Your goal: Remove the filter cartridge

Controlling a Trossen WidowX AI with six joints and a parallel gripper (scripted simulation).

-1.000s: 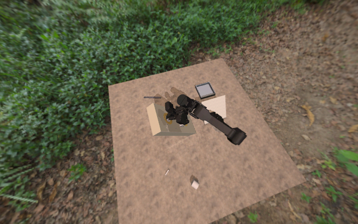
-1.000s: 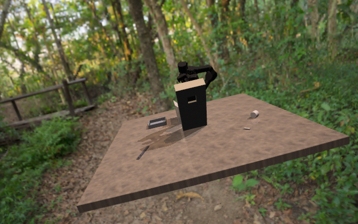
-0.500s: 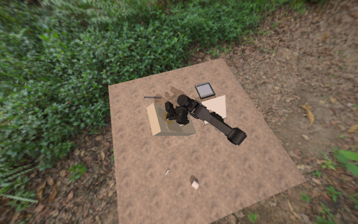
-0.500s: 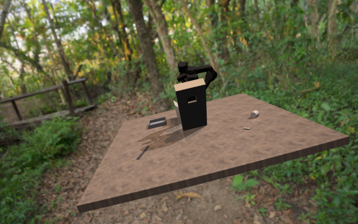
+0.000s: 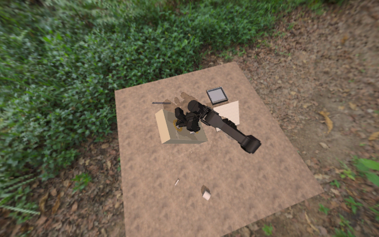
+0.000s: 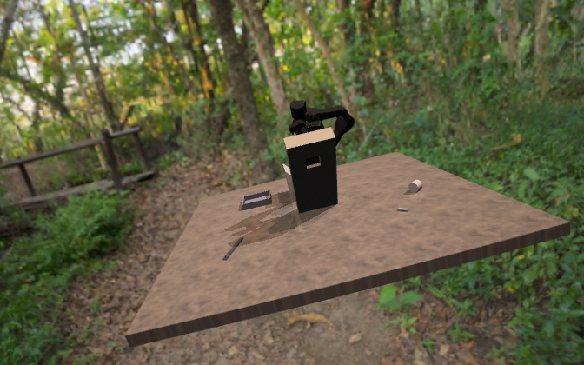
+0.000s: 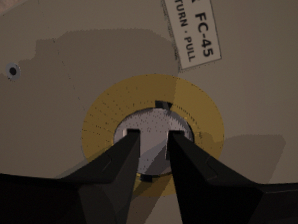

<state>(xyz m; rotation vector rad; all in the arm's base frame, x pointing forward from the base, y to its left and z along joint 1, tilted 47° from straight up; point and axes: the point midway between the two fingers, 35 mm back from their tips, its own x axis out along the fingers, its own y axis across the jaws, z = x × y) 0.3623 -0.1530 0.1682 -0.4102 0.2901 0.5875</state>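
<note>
The round grey filter cartridge lies 1 cm below my gripper tip and 1 cm ahead of it. Also, from my gripper tip: small pin (30 cm to the left, 28 cm below, 9 cm ahead); grey tray (43 cm behind, 30 cm to the right, 27 cm below).
</note>
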